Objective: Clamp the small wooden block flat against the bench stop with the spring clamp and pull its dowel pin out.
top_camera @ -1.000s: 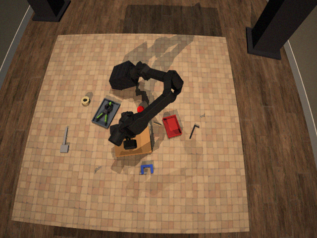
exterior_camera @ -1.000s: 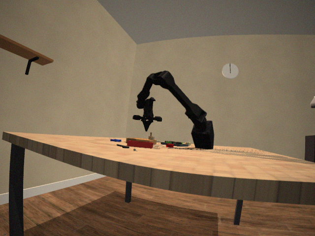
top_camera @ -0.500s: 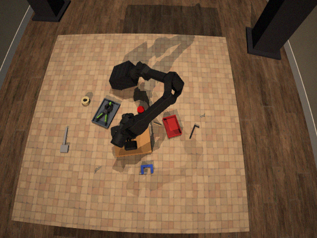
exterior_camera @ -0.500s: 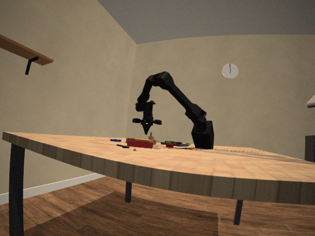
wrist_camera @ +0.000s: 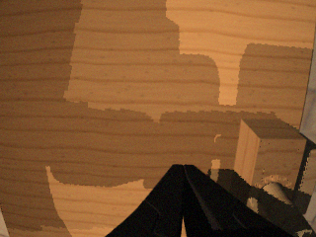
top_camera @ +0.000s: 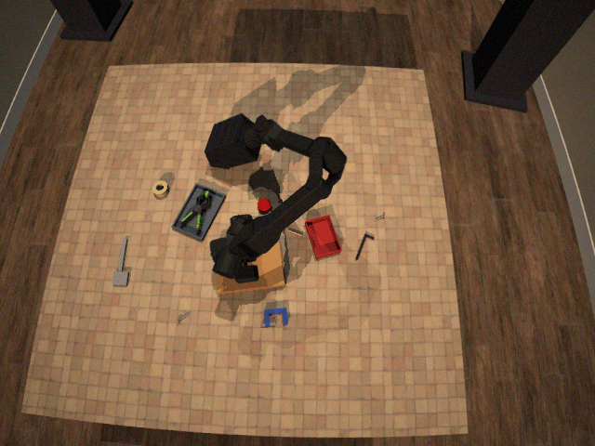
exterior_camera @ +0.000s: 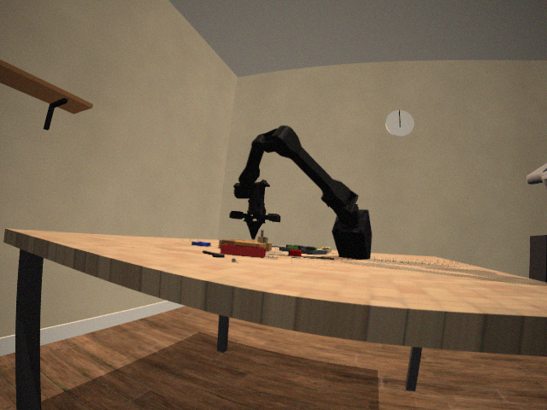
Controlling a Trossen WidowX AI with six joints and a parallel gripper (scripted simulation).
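The dowel pin is 30 mm behind my hand, 10 mm to the right of it and 20 mm below it. From my hand the other things lie so: small wooden block (30 mm behind, 10 mm to the right, 30 mm below); wooden board (20 mm ahead, 10 mm to the left, 60 mm below); red knob (180 mm behind, 10 mm to the left, 60 mm below).
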